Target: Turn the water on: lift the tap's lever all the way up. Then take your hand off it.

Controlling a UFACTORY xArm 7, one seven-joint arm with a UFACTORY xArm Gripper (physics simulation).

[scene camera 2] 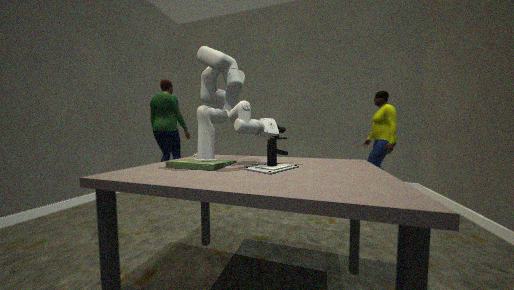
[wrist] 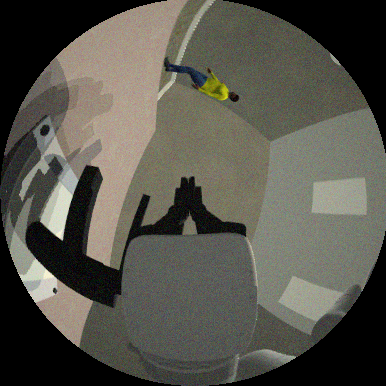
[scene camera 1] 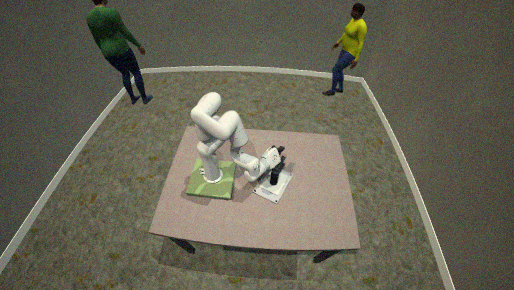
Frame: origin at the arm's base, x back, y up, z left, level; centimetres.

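Seen in the pictures: gripper, fingertip midpoint: (scene camera 2: 284, 130) (wrist: 188, 184) (scene camera 1: 282, 147); arm's base, origin of the base link: (scene camera 2: 205, 160) (scene camera 1: 213, 175).
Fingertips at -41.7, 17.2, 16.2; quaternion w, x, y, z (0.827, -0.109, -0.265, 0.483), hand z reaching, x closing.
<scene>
Offsets run from my fingertips to a thing's top centre, as dx, dy, dz. Level surfaces: height alone.
The black tap's upright body @[+2.7, -7.2, -14.2] (scene camera 1: 274, 178) (scene camera 2: 271, 154) (wrist: 75, 270) stands on a white plate @[+2.7, -18.4, -14.2] (scene camera 2: 272, 171) (wrist: 59, 200). Its spout @[+0.2, -9.7, -7.7] (scene camera 2: 282, 152) (wrist: 82, 210) juts out from the body. The thin lever @[+0.7, -4.0, -8.8] (scene camera 2: 282, 138) (wrist: 141, 212) is at the top of the tap and looks about level in the second scene view; its base is hidden by the gripper housing in the wrist view. My gripper (scene camera 1: 281, 148) (scene camera 2: 283, 129) (wrist: 188, 184) is shut and empty, with its fingertips a little above and beside the lever. I cannot tell whether any part of it touches the lever.
The tap and the arm's green base board (scene camera 1: 210, 190) (scene camera 2: 195, 165) are on the pinkish table @[dy -19.6] (scene camera 1: 300, 220) (scene camera 2: 340, 187). A person in green (scene camera 1: 110, 35) (scene camera 2: 164, 112) and a person in yellow (scene camera 1: 354, 37) (scene camera 2: 384, 122) (wrist: 215, 89) stand beyond the table.
</scene>
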